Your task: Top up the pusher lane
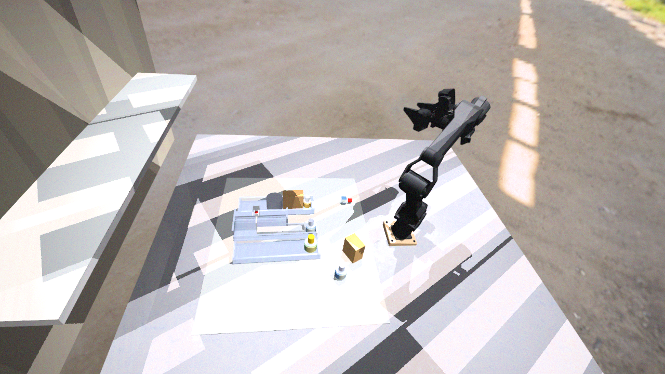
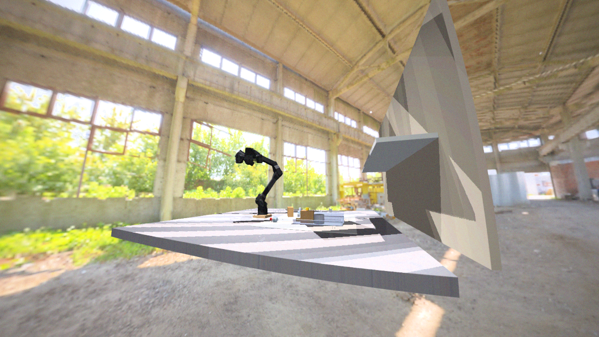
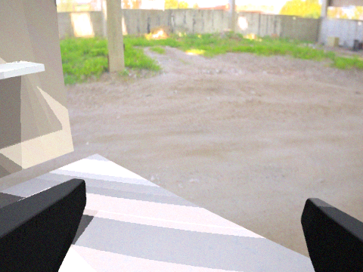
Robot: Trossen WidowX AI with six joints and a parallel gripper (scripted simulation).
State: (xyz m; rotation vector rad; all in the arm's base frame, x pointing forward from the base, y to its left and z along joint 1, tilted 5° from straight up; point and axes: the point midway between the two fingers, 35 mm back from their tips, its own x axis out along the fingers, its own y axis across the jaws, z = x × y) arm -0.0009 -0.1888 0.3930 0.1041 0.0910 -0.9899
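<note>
Right now my gripper tip is 33 cm short of the jar, 2 cm to the right of it and 38 cm above it. From my gripper tip the other things lie so: grey cylinder: 45 cm ahead, 1 cm to the left, 38 cm below; then tan box: 38 cm ahead, 1 cm to the left, 37 cm below; then slanted shelf: 85 cm ahead, 11 cm to the left, 5 cm below.
</note>
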